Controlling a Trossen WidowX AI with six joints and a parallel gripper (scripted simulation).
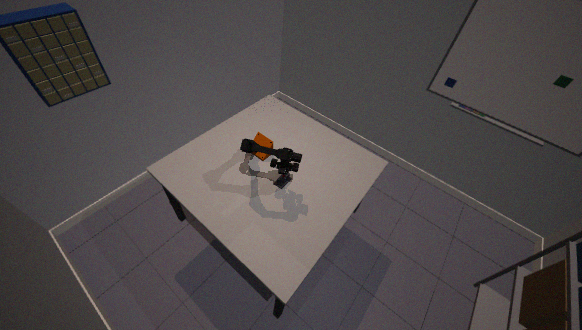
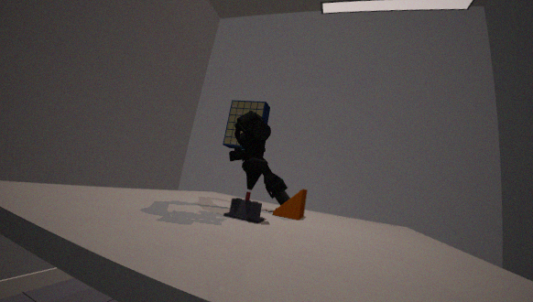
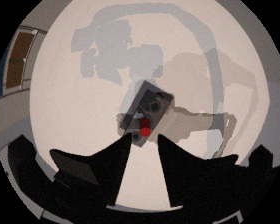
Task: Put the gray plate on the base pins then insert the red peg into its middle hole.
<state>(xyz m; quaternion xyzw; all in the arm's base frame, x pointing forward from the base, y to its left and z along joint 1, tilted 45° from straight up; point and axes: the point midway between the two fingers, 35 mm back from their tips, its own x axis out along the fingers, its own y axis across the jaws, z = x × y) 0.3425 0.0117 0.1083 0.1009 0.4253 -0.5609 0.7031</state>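
Now: the red peg 50 mm below my gripper tip. From my gripper tip the other things lie so: dark block 50 mm below.
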